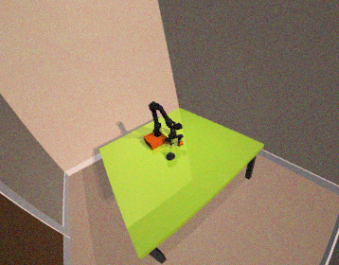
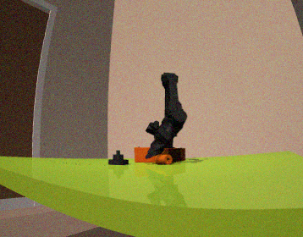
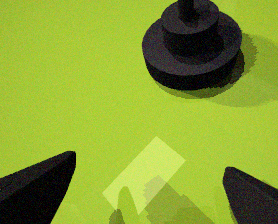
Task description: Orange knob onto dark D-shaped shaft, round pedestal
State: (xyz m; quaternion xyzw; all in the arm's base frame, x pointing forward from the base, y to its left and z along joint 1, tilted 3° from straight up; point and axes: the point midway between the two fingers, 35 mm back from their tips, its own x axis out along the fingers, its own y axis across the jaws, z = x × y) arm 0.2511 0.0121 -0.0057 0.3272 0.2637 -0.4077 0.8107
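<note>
Right now my gripper tip is 7 cm to the right of the orange knob and 2 cm above it. The rest, counted from my gripper tip: pedestal 11 cm to the right, 4 cm ahead, 1 cm below.
</note>
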